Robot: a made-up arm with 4 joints.
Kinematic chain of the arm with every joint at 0, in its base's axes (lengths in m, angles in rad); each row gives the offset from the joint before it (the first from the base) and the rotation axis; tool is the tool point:
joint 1: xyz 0 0 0.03 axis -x
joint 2: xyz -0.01 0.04 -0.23 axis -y
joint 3: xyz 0 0.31 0.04 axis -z
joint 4: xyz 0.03 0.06 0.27 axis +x
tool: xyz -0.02 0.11 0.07
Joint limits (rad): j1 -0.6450..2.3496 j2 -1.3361..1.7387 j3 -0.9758..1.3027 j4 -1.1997..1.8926
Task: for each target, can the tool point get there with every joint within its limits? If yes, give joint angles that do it. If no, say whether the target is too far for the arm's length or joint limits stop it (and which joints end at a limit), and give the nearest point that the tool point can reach.
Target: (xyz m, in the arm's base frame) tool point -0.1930 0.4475 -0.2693
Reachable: yes | joints 0.7210 0.5467 -0.0547 -0.2394
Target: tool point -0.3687 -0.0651 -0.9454
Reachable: no: too far | nearest point -0.3259 -0.0425 -0.6072 | short by 0.342 m
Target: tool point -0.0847 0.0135 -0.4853
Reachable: yes | joints 1.8164 -0.0834 -0.6777 -0.1657
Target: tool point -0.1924 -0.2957 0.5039
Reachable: no: joint limits stop it (at a limit: joint 1, joint 3) | nearest point -0.1098 0.1609 0.4018 | short by 0.475 m
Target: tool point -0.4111 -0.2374 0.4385
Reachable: no: joint limits stop it (at a limit: joint 1, joint 2, joint 4) | nearest point -0.3945 -0.4372 0.0263 | short by 0.458 m
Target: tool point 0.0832 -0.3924 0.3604
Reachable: no: joint limits stop it (at a limit: joint 1, joint 2, joint 3, joint 4) | nearest point 0.2541 -0.5070 -0.0093 | short by 0.423 m
